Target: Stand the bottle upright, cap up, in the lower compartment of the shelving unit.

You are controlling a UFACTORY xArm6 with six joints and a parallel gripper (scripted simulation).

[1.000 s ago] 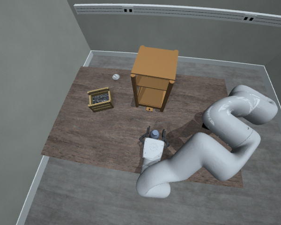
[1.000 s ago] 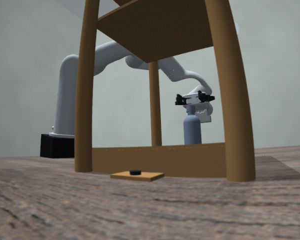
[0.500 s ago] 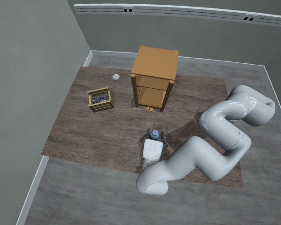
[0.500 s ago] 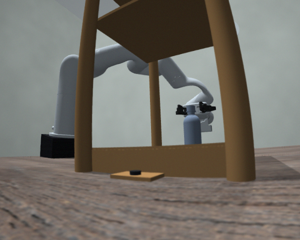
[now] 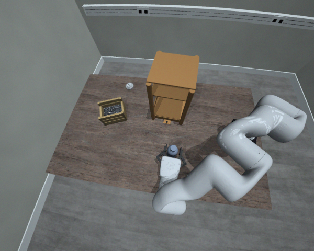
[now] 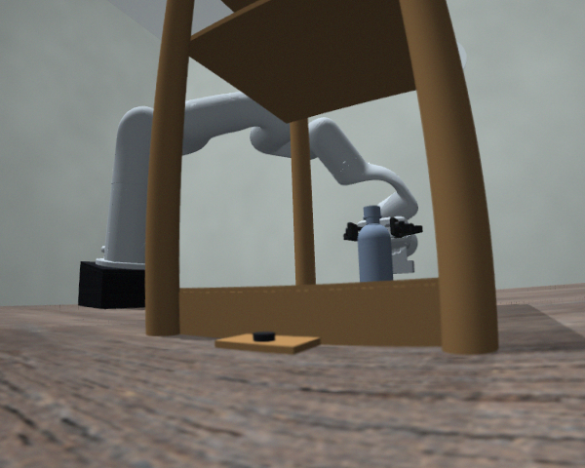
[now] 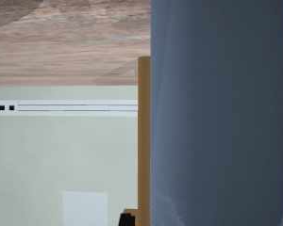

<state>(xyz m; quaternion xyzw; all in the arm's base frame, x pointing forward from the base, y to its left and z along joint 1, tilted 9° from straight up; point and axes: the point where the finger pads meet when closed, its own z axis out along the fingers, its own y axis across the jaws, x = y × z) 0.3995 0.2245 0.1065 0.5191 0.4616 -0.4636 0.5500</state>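
The bottle is 2 cm below my hand. The rest, counted from my hand: shelving unit 33 cm to the right, 8 cm ahead, 5 cm above; white ball 45 cm to the right, 45 cm ahead, 12 cm below.
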